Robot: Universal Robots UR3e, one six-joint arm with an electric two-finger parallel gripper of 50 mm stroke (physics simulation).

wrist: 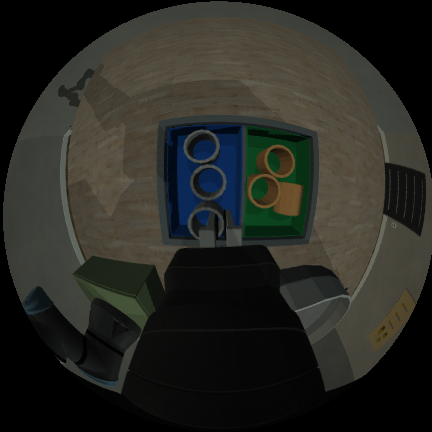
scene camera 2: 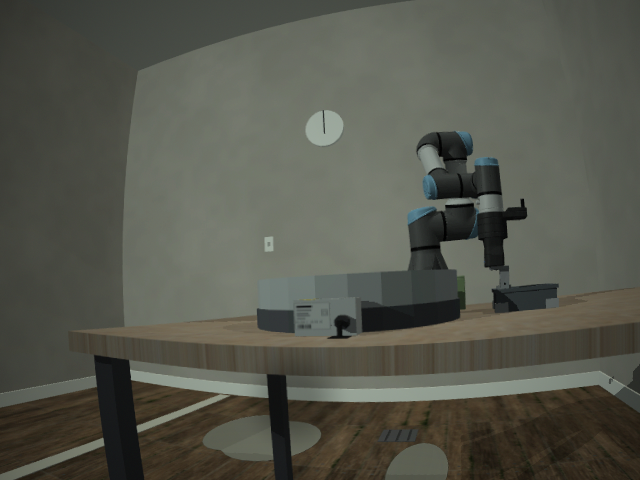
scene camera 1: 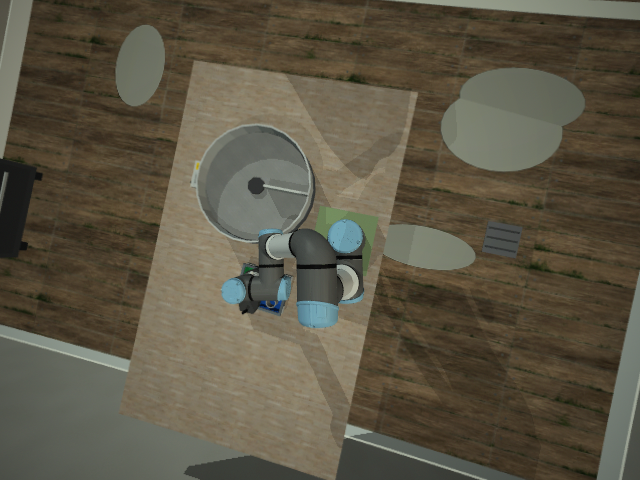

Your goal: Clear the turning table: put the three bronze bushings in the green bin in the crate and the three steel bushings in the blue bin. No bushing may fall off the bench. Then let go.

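Note:
My gripper is shut on the wall of a steel bushing, upright at the near end of the blue bin; whether it touches the bin floor is unclear. Two other steel bushings, a far one and a middle one, stand in that bin. In the green bin, one bronze bushing lies on its side beside another bronze bushing; a third bronze bushing is behind them. No bushings show on the turning table. The arm partly hides the crate in scene camera 1.
The turning table has a raised rim and a white bar inside it. A green block is beside the arm's base. A label box stands at the turning table's outer side. The crate's walls surround both bins.

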